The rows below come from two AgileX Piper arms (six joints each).
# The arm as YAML. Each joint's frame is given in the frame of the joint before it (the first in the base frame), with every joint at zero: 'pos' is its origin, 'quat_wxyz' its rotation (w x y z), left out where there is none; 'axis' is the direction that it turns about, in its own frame. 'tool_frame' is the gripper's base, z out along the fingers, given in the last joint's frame.
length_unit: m
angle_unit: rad
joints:
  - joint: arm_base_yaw
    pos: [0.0, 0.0, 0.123]
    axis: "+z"
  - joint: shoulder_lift
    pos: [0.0, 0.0, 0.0]
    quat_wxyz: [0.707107, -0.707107, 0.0, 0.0]
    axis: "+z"
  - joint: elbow
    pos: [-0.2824, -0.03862, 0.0]
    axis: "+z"
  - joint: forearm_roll
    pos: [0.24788, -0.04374, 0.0]
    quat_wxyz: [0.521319, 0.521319, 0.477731, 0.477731]
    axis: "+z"
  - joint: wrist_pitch
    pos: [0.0, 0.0, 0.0]
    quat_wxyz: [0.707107, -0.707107, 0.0, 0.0]
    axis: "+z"
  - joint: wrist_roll
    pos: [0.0, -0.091, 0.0]
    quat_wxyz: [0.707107, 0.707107, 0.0, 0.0]
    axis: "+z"
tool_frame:
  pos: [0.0, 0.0, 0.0]
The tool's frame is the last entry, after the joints.
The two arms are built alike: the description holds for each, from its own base.
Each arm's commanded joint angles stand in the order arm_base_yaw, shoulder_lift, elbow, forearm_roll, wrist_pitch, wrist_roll.
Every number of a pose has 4 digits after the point.
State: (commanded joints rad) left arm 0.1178 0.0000 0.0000 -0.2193 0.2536 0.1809; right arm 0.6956 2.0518 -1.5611 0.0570 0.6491 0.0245
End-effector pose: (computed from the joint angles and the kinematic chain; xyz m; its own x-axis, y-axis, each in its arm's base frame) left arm 0.0554 0.0016 0.1908 -0.1567 -0.0503 -0.9864 -0.0688 0.9968 -0.0399; right arm 0.3429 0.2903 0.1983 -0.7106 -0.5023 -0.4927 -0.6054 0.7933 0.0645
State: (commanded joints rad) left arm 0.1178 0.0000 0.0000 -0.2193 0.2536 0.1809; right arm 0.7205 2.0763 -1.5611 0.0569 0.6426 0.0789
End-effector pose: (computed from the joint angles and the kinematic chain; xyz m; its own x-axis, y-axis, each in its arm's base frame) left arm 0.0554 0.0016 0.1908 -0.1567 -0.0503 -0.9864 -0.0688 0.9968 -0.0399; right arm 0.3372 0.3002 0.1875 -0.7374 -0.4823 -0.4729 -0.5847 0.8064 0.0893
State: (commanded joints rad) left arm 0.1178 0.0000 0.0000 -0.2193 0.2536 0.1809; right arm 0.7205 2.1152 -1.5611 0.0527 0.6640 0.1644
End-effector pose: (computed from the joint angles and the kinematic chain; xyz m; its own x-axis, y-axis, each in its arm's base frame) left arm 0.0554 0.0016 0.1908 -0.1567 -0.0503 -0.9864 -0.0688 0.9968 -0.0399; right arm 0.3376 0.3004 0.1691 -0.8023 -0.4324 -0.4114 -0.5167 0.8483 0.1159
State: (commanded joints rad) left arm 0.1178 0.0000 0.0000 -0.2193 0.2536 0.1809; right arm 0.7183 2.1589 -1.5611 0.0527 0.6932 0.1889
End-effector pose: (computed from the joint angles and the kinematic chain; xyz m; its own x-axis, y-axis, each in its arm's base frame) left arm 0.0554 0.0016 0.1908 -0.1567 -0.0503 -0.9864 -0.0688 0.9968 -0.0399; right arm 0.3376 0.2991 0.1483 -0.8359 -0.4287 -0.3429 -0.4896 0.8647 0.1123
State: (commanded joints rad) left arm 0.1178 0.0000 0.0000 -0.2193 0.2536 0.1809; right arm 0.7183 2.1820 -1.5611 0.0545 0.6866 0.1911
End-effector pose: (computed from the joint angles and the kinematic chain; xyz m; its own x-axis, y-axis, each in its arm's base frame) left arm 0.0554 0.0016 0.1908 -0.1567 -0.0503 -0.9864 -0.0688 0.9968 -0.0399; right arm 0.3383 0.2999 0.1381 -0.8419 -0.4291 -0.3272 -0.4852 0.8673 0.1111
